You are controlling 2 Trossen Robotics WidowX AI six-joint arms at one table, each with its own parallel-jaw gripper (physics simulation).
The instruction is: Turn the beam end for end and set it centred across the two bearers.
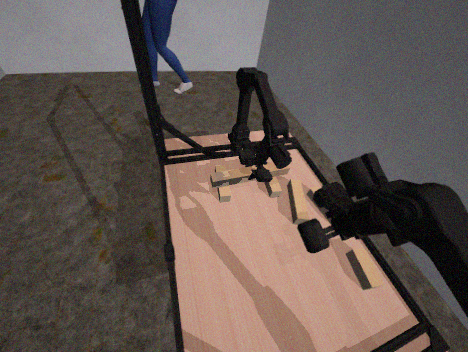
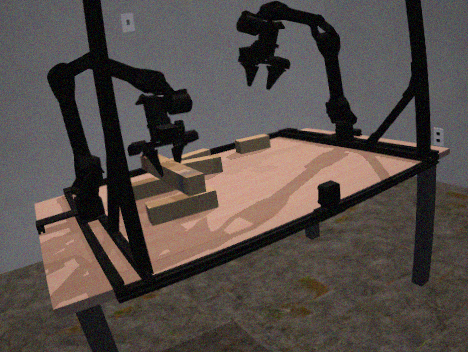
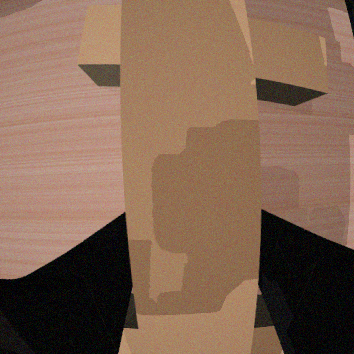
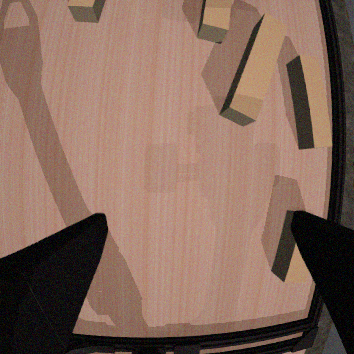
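Seen in the pictures: left gripper, fingertip midpoint: (image 1: 247, 175) (image 3: 189, 214); right gripper, fingertip midpoint: (image 1: 321, 228) (image 2: 258, 87) (image 4: 201, 222); left arm's base, origin of the base link: (image 1: 235, 148) (image 2: 91, 217); right arm's base, origin of the base link: (image 2: 345, 139).
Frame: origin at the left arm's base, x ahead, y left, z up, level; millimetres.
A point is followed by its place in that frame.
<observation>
The long wooden beam (image 1: 231, 174) {y -101, x 234, z 84 mm} (image 2: 174, 172) {y -109, x 211, z 82 mm} (image 3: 189, 105) {y -68, x 232, z 85 mm} has a grey-blue band near one end. It lies crosswise over the two short bearers, the one (image 1: 224, 193) {y -137, x 280, z 25 mm} (image 2: 180, 206) {y -148, x 196, z 9 mm} and the other (image 1: 274, 188) {y 81, x 299, z 25 mm} (image 2: 143, 186) {y 79, x 179, z 17 mm}. I cannot tell if it rests on them or hangs just above. My left gripper (image 1: 260, 174) (image 2: 166, 160) (image 3: 189, 214) {y -26, x 231, z 57 mm} comes down from above and is shut on the beam. My right gripper (image 2: 264, 75) (image 4: 201, 222) {y 23, x 573, z 233 mm} is open and empty, high above the table's other end.
Loose wooden blocks lie on the table (image 1: 232, 262) {y -173, x 532, z -19 mm}: one (image 1: 297, 200) {y 148, x 381, z 31 mm} (image 4: 253, 70) {y 148, x 390, z 31 mm} right of the bearers, one (image 4: 310, 102) {y 263, x 423, z 25 mm} by the edge rail, one (image 1: 365, 269) {y 251, x 687, z 28 mm} (image 4: 291, 253) {y 242, x 686, z 26 mm} below my right gripper. A black frame post (image 1: 145, 70) {y -355, x 37, z 401 mm} stands at the left. A person (image 1: 163, 42) walks behind.
</observation>
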